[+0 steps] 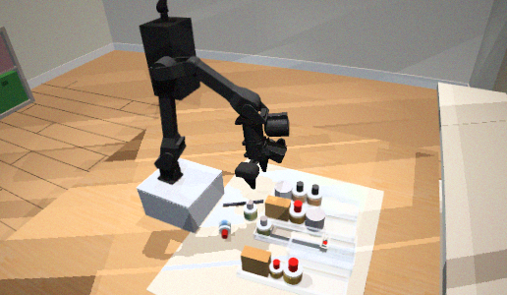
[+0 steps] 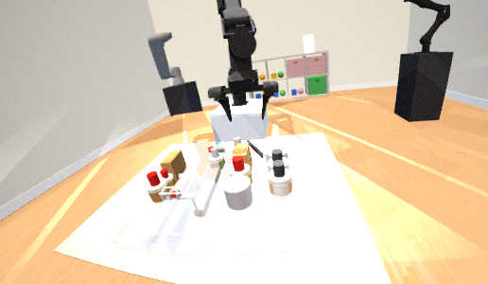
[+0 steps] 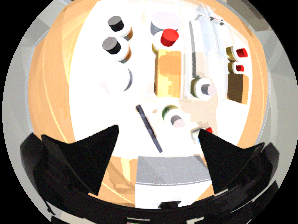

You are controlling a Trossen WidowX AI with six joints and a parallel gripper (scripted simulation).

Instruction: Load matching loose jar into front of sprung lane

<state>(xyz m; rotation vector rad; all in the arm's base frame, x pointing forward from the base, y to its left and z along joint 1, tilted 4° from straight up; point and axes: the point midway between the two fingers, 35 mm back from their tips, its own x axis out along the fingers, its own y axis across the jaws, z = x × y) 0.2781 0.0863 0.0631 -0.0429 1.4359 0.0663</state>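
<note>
My gripper tip is now 60 mm past the thin black bar and 120 mm above it. Round my gripper tip: clear sprung lane 210 mm ahead, 100 mm to the right, 110 mm below; then red mark 250 mm ahead, 110 mm to the right, 60 mm below.
</note>
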